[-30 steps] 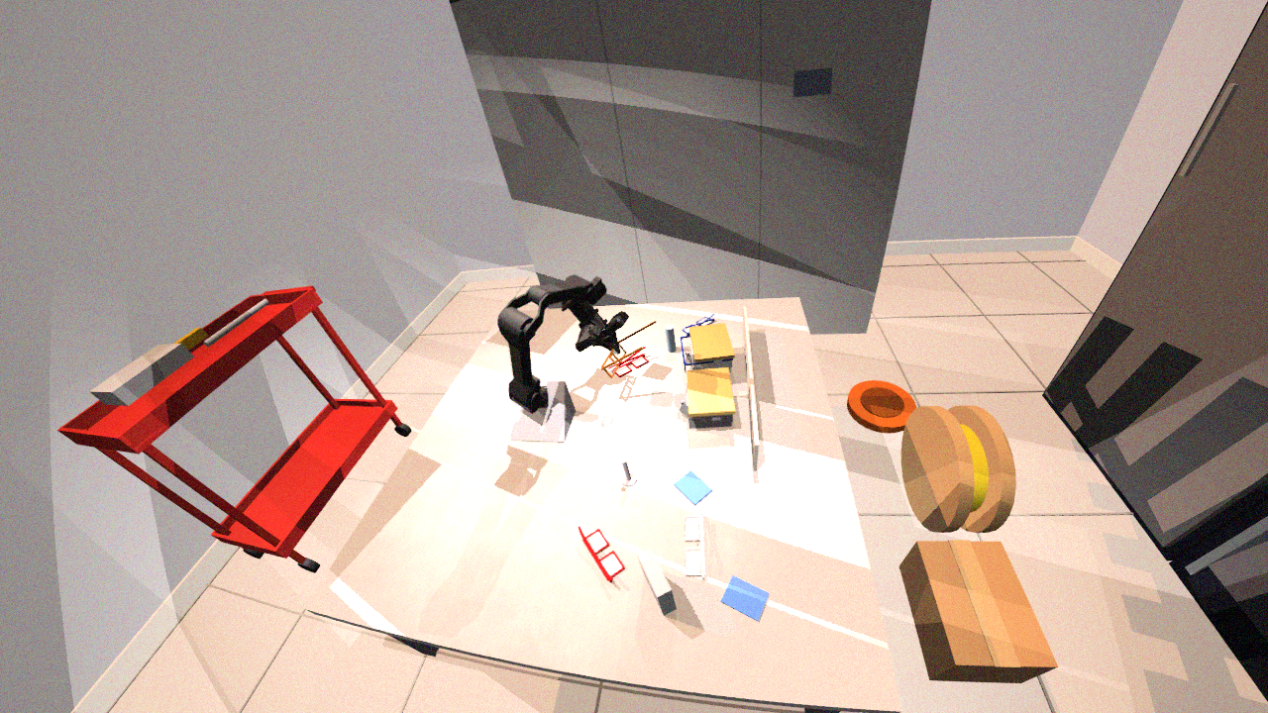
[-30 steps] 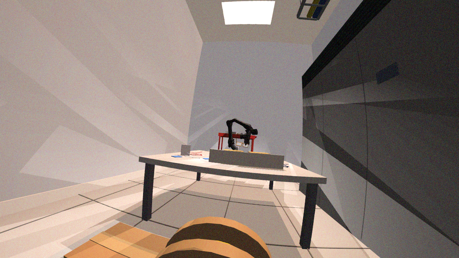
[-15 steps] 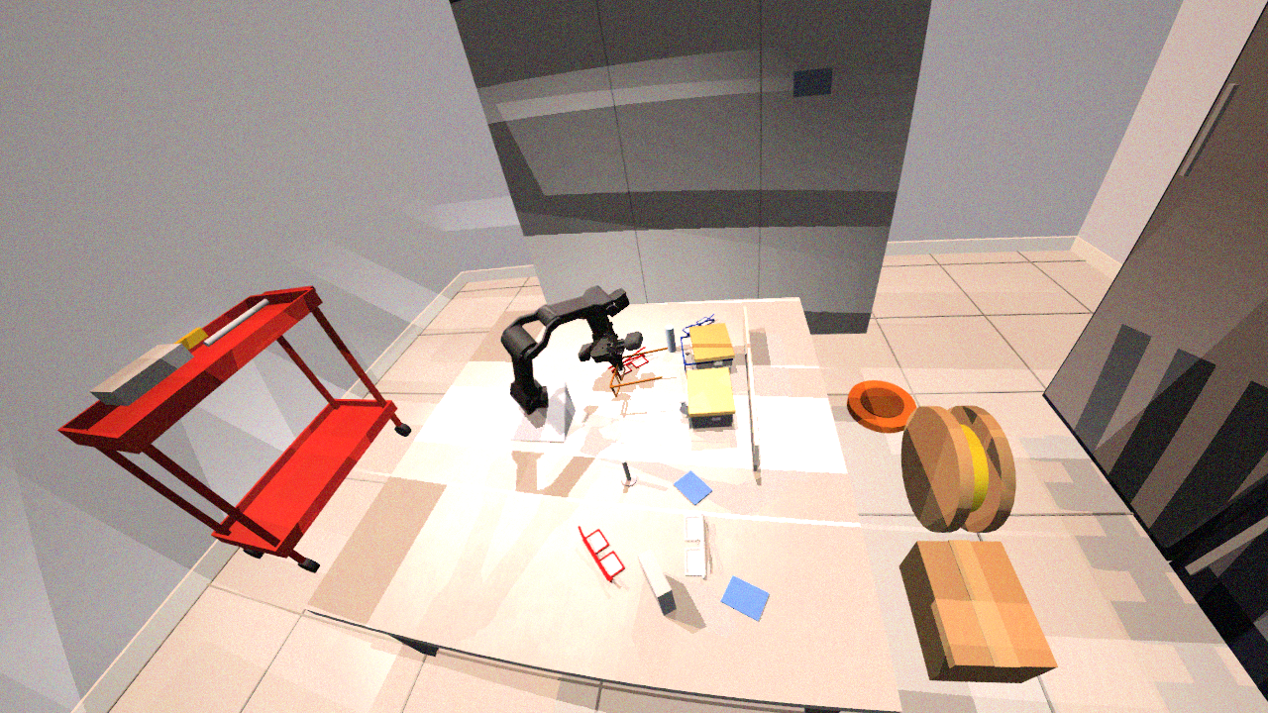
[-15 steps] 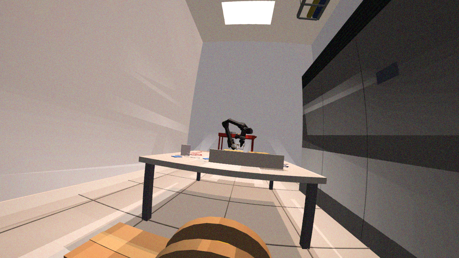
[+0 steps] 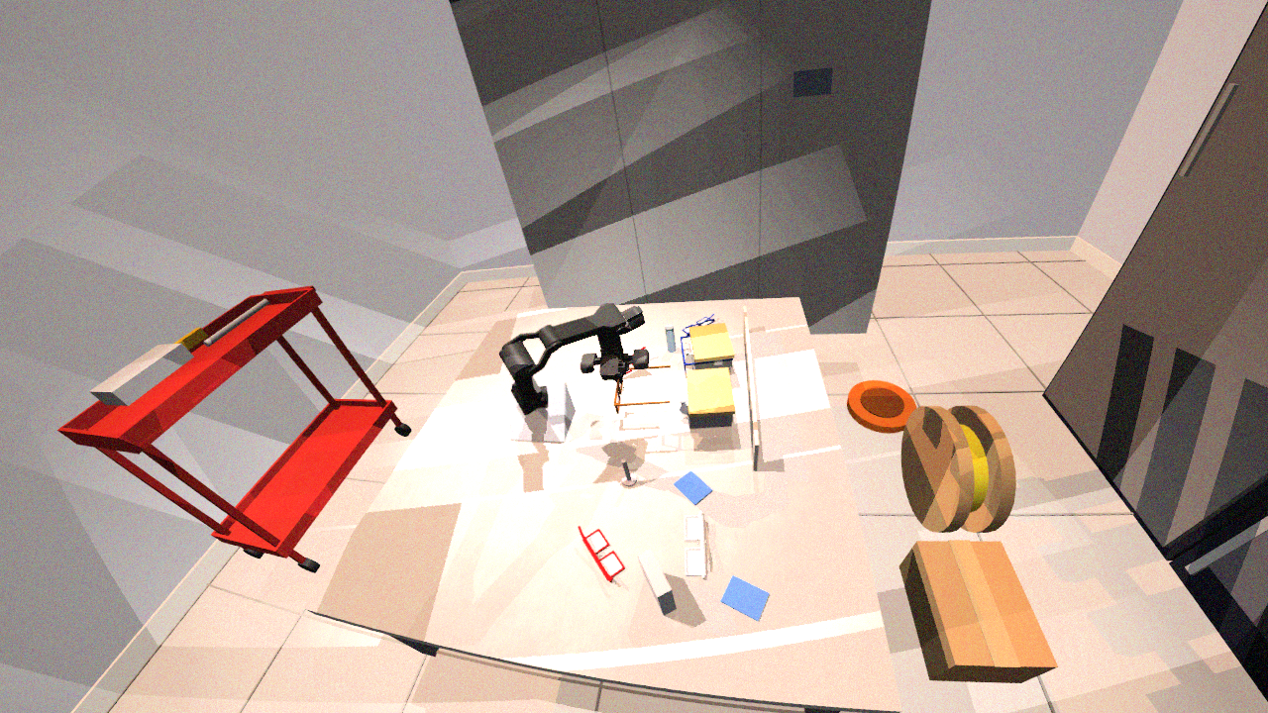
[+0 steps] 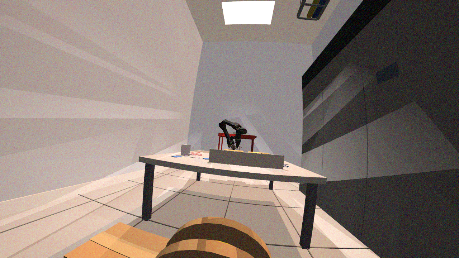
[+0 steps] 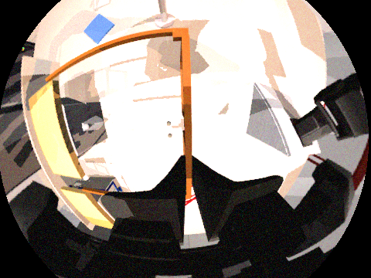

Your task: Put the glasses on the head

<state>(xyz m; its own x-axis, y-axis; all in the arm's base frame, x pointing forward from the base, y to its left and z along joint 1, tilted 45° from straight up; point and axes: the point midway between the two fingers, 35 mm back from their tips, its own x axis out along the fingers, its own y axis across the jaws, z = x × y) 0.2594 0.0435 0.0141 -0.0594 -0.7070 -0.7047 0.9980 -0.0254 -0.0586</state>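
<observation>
My gripper tip is now 230 mm short of the grey display head, 60 mm above it and 30 mm to the left of it. Also, from my gripper tip: thin upright board 370 mm ahead, 70 mm to the left, 70 mm below; small post 240 mm to the right, 100 mm below, 30 mm ahead; grey block 530 mm to the right, 130 mm ahead, 60 mm below.
</observation>
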